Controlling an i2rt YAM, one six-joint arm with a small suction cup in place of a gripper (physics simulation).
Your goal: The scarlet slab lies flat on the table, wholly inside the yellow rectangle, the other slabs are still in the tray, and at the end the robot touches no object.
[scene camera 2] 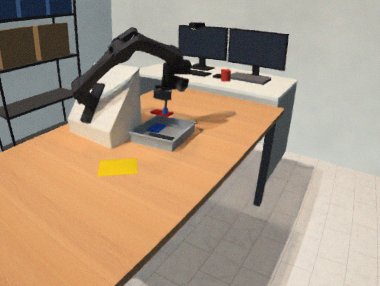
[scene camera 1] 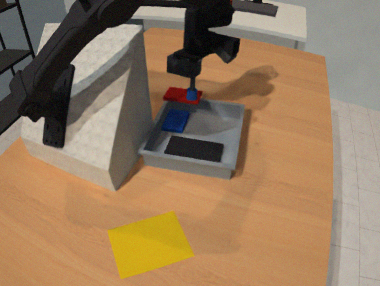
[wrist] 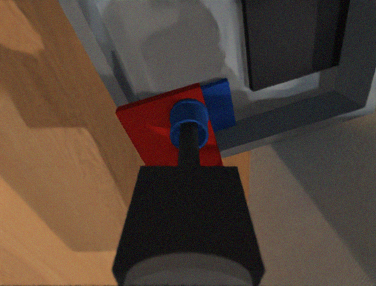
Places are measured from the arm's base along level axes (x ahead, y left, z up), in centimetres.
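Pixels of known places: hand, its tool point: (scene camera 2: 164, 115) (scene camera 1: 191, 101) (wrist: 189, 109); arm's base, origin of its link: (scene camera 2: 93, 102) (scene camera 1: 58, 105).
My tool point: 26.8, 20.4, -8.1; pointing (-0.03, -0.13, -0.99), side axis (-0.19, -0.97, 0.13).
Observation:
Ahead of a thing's pixels: the offset from my tool point to its middle, as dx, dy, dz. "*": to the spot under its first point. Level surfaces: height alone.
The scarlet slab {-2.9, +1.6, +0.4} (scene camera 1: 176, 94) (scene camera 2: 157, 112) (wrist: 150, 127) hangs from my suction cup (scene camera 1: 192, 94) (scene camera 2: 165, 111) (wrist: 189, 122), raised above the back left part of the grey tray {+3.3, -6.0, -5.1} (scene camera 1: 192, 168) (scene camera 2: 152, 141). The cup holds it near one end. The blue slab {-4.4, -0.9, -6.9} (scene camera 1: 175, 121) (scene camera 2: 156, 128) (wrist: 221, 104) lies in the tray at the left; in the wrist view the scarlet slab partly covers it. The black slab {+4.2, -11.8, -6.8} (scene camera 1: 194, 149) (scene camera 2: 161, 136) (wrist: 295, 42) lies in the tray at the front. The yellow rectangle {* +3.9, -37.9, -7.6} (scene camera 1: 150, 244) (scene camera 2: 117, 167) is on the table, in front of the tray, with no slab on it.
A pale, sloped robot base block (scene camera 1: 131, 112) (scene camera 2: 126, 112) stands directly left of the tray. A white desk (scene camera 1: 286, 22) (scene camera 2: 280, 89) with monitors (scene camera 2: 202, 44) and a red mug (scene camera 2: 225, 75) stands behind the table {dz -7.6} (scene camera 1: 285, 150) (scene camera 2: 150, 215). A shelf rack (scene camera 2: 77, 37) stands at the back left.

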